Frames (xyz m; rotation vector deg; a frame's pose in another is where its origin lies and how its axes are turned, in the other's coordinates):
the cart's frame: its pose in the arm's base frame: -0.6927 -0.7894 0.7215 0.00 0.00 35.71
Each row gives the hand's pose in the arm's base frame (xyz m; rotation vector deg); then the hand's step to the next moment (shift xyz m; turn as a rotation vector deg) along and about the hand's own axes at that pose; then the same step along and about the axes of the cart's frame.
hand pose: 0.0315 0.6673 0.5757 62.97 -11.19 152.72
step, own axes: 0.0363 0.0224 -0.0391 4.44 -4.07 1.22
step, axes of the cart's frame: -0.0504 0.0283 -0.0026 1.72 4.23 4.12
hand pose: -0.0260 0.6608 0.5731 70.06 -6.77 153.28
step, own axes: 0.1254 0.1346 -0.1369 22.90 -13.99 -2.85
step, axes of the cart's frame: -0.2242 0.0476 0.0063 -1.00 22.21 15.30
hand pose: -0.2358 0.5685 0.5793 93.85 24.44 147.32
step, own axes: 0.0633 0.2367 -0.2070 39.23 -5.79 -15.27
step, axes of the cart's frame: -0.3038 -0.0961 0.0364 -19.27 26.65 26.91
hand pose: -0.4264 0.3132 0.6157 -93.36 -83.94 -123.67
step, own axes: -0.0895 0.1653 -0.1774 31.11 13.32 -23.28
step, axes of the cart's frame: -0.1461 -0.2099 0.0378 -24.00 5.72 32.84
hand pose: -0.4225 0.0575 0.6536 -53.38 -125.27 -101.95
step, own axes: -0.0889 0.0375 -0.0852 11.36 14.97 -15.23
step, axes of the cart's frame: -0.0057 -0.1282 0.0096 -8.62 -4.59 22.13
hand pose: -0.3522 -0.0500 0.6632 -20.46 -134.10 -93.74
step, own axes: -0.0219 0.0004 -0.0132 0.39 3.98 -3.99
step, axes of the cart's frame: 0.0097 -0.0235 -0.0030 -0.34 -2.71 4.94
